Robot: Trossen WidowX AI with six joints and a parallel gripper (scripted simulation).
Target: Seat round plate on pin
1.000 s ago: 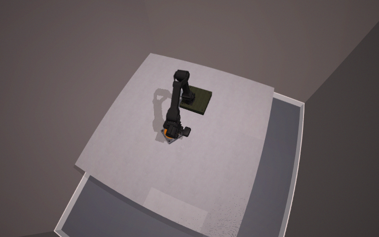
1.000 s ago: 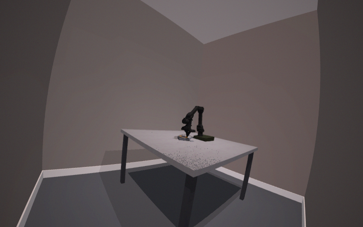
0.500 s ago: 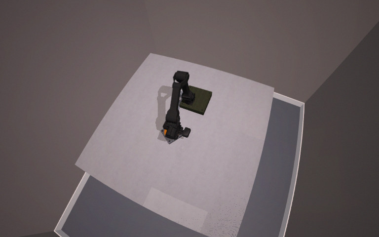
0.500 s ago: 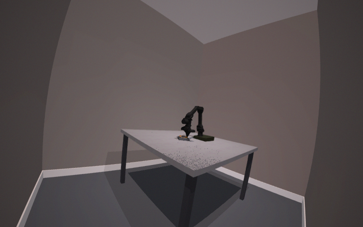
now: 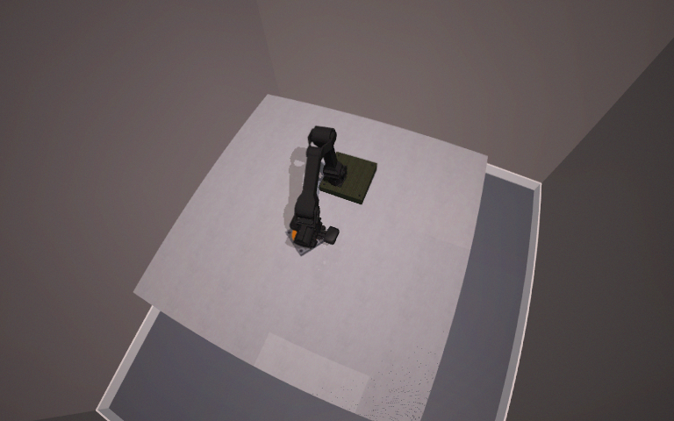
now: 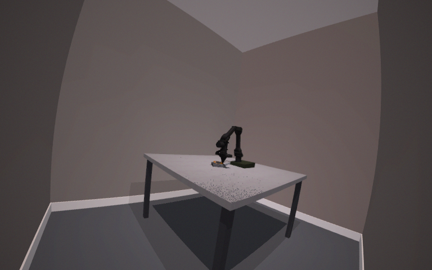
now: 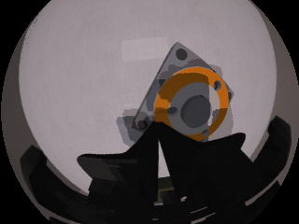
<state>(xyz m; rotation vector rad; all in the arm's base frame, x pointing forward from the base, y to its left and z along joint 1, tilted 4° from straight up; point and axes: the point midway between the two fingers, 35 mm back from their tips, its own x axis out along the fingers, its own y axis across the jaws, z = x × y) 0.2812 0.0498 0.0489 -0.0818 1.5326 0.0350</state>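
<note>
Right now the round plate is 3 cm to the right of my gripper tip and 1 cm ahead of it.
</note>
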